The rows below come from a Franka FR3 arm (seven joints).
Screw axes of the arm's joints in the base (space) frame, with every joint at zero. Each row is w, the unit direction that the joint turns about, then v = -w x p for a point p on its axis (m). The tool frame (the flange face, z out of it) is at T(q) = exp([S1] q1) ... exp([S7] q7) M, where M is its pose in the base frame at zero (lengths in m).
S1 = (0, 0, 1, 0.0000, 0.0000, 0.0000)
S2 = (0, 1, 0, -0.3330, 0.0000, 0.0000)
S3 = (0, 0, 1, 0.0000, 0.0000, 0.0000)
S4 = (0, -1, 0, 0.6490, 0.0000, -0.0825)
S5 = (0, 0, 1, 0.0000, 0.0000, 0.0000)
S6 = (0, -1, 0, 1.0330, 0.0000, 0.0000)
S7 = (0, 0, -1, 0.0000, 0.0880, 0.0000)
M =
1 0 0 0.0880
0 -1 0 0.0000
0 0 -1 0.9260
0 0 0 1
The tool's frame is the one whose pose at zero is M.
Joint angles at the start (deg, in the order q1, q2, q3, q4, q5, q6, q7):
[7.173, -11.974, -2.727, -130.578, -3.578, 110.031, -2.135]
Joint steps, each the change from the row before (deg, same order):
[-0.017, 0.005, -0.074, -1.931, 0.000, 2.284, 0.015]
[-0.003, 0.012, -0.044, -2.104, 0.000, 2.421, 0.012]
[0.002, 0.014, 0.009, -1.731, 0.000, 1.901, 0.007]
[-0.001, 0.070, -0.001, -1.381, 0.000, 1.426, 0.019]
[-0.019, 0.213, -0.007, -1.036, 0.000, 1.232, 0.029]
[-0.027, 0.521, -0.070, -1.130, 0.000, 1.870, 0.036]
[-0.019, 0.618, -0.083, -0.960, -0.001, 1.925, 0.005]
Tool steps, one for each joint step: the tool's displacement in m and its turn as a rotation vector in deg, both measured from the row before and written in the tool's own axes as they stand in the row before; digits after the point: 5 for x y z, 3 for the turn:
[-0.00136, -0.00038, 0.01259, 0.059, 0.350, -0.012]
[-0.00216, -0.00087, 0.01374, 0.056, 0.309, -0.065]
[-0.00236, -0.00114, 0.01135, 0.037, 0.161, -0.101]
[-0.00222, -0.00086, 0.00958, 0.040, -0.021, -0.058]
[-0.00124, -0.00049, 0.00812, 0.033, -0.015, -0.010]
[-0.00014, -0.00005, 0.01020, 0.046, 0.219, 0.048]
[0.00047, 0.00007, 0.00942, 0.038, 0.347, 0.029]

